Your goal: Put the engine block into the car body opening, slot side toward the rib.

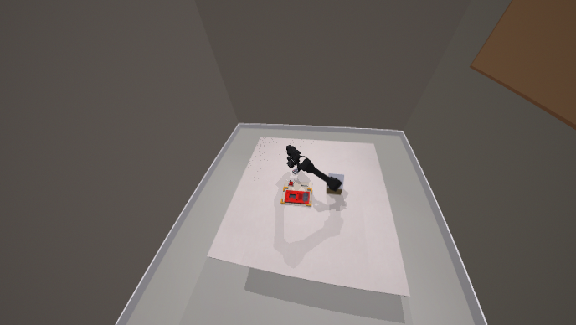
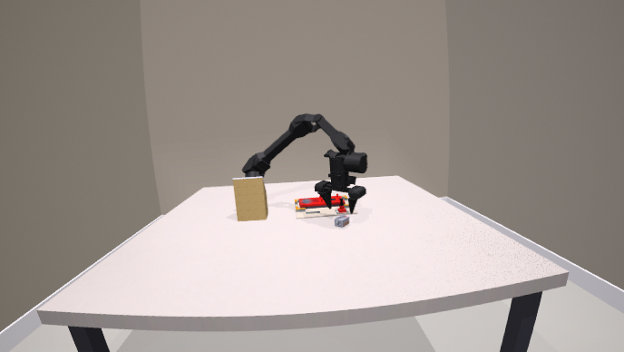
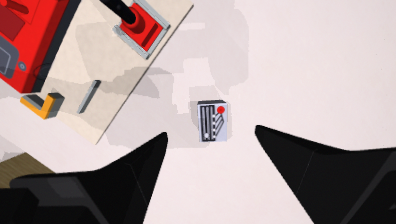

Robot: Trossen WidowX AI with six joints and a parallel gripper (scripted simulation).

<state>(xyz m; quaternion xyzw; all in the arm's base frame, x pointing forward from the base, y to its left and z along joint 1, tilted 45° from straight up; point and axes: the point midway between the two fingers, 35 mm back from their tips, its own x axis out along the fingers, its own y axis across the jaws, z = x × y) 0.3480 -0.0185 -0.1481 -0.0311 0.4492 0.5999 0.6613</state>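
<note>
The engine block is 4 cm below my gripper tip. Round my gripper tip: cream base board 22 cm to the left, 7 cm behind, 4 cm below; black peg 14 cm to the left, 2 cm below.
</note>
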